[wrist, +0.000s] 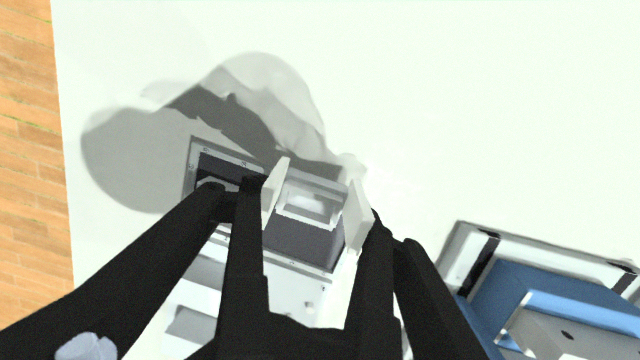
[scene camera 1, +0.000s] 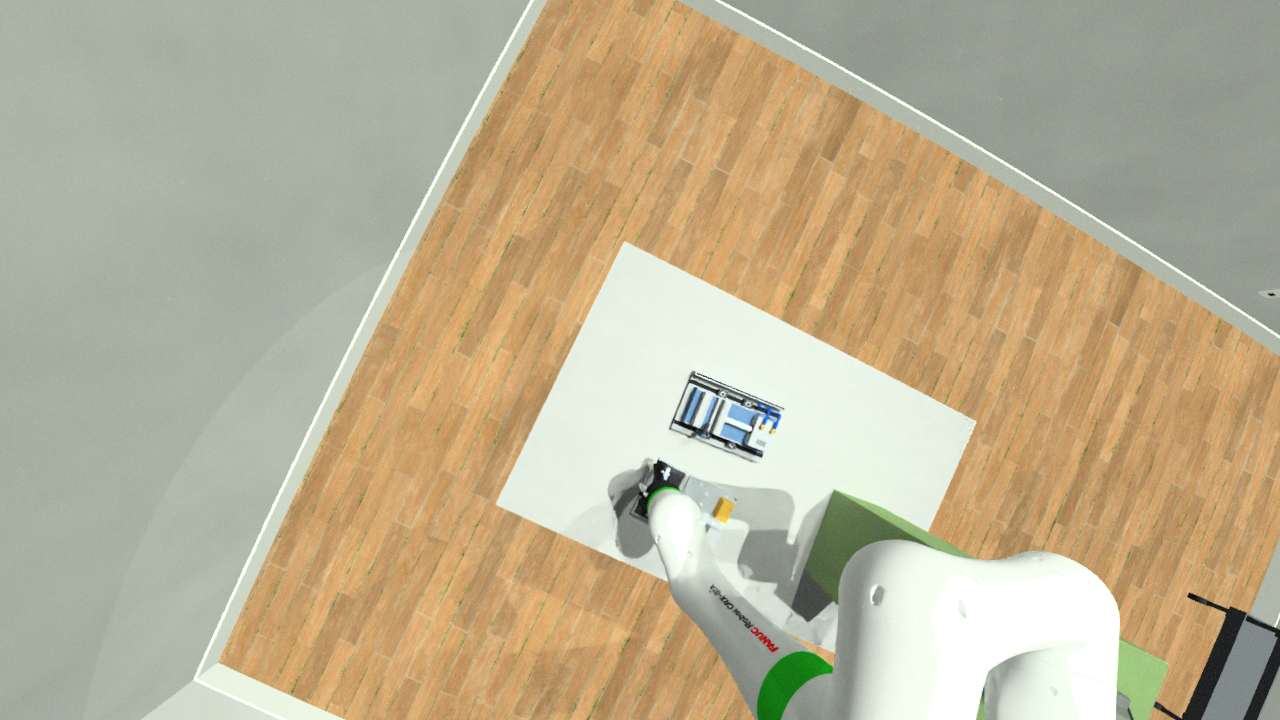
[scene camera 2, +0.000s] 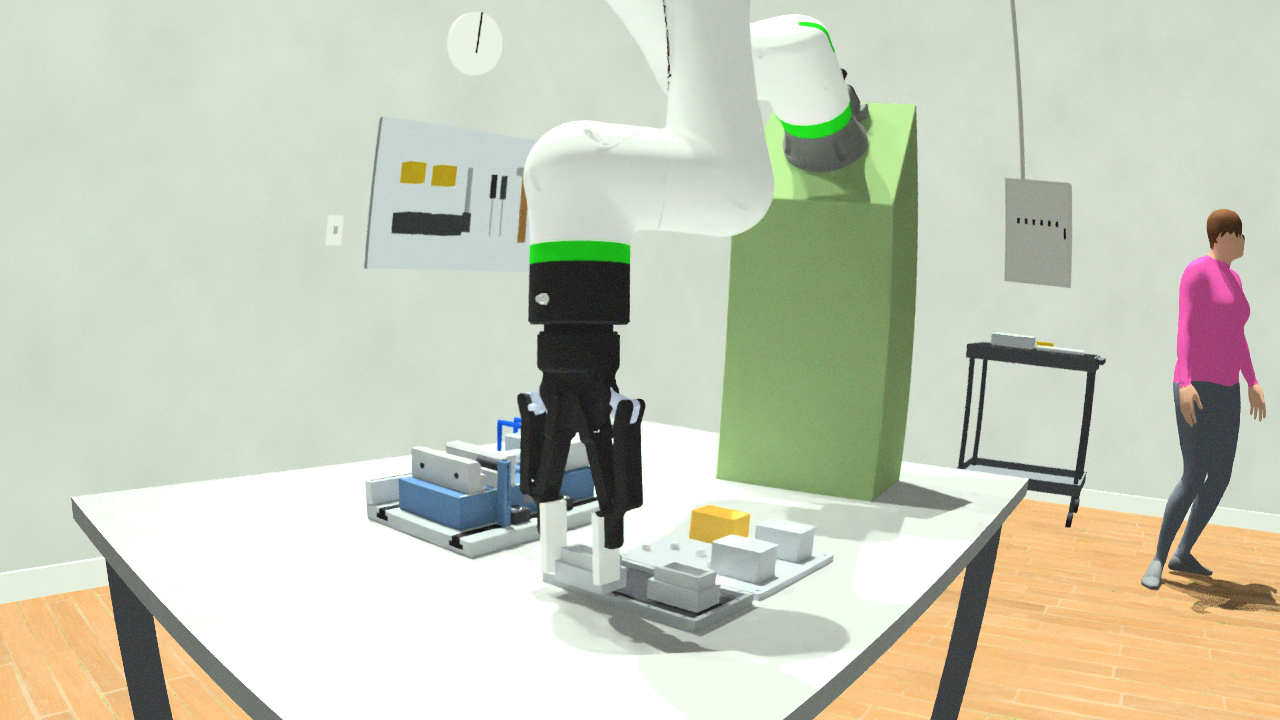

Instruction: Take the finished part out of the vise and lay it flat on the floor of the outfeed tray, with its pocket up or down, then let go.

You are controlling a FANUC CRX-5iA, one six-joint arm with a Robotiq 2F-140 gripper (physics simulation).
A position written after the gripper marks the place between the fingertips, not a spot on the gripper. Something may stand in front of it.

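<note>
The gripper (scene camera 2: 579,575) is visible here, and it can be seen in the wrist view (wrist: 316,182) as well. The scene also contains a grey part (wrist: 305,197) and a yellow block (scene camera 2: 709,523), though the wrist view does not show the yellow block, hidden by the gripper.
</note>
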